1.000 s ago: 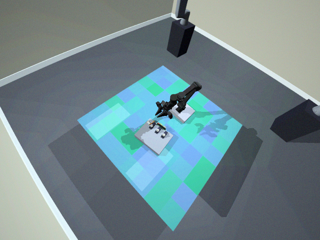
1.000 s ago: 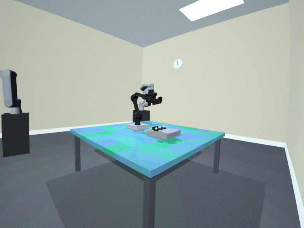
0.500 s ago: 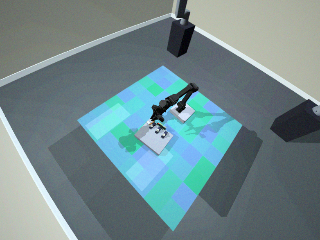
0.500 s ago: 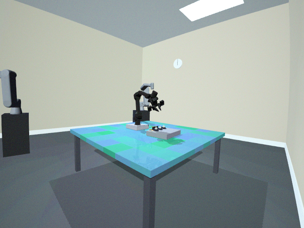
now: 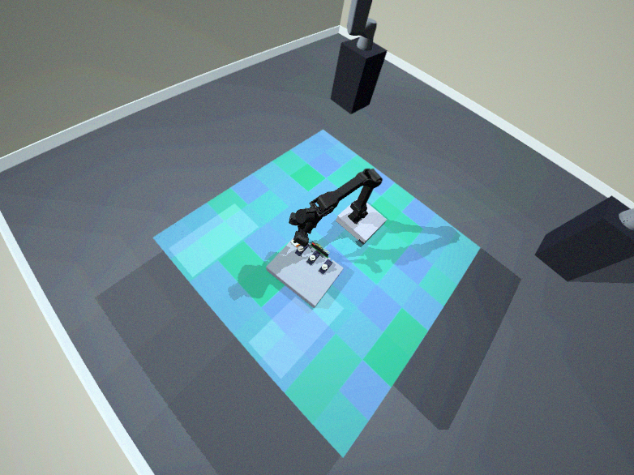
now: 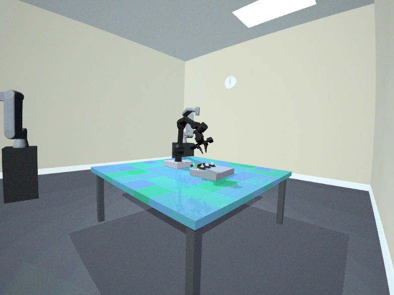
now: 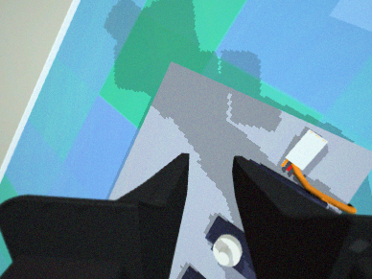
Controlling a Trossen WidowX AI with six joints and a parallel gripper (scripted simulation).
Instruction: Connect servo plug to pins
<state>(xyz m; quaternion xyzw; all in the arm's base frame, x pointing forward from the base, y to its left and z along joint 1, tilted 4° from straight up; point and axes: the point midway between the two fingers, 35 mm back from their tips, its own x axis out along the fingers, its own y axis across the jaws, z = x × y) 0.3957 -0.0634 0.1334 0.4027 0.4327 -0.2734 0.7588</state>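
My gripper tip is now 11 cm above the red band, 10 cm past it and 4 cm to the right of it. Also, from my gripper tip: grey printed holder: 16 cm below, 11 cm to the left, 5 cm ahead; white dot: 11 cm below, 10 cm behind, 5 cm to the left.
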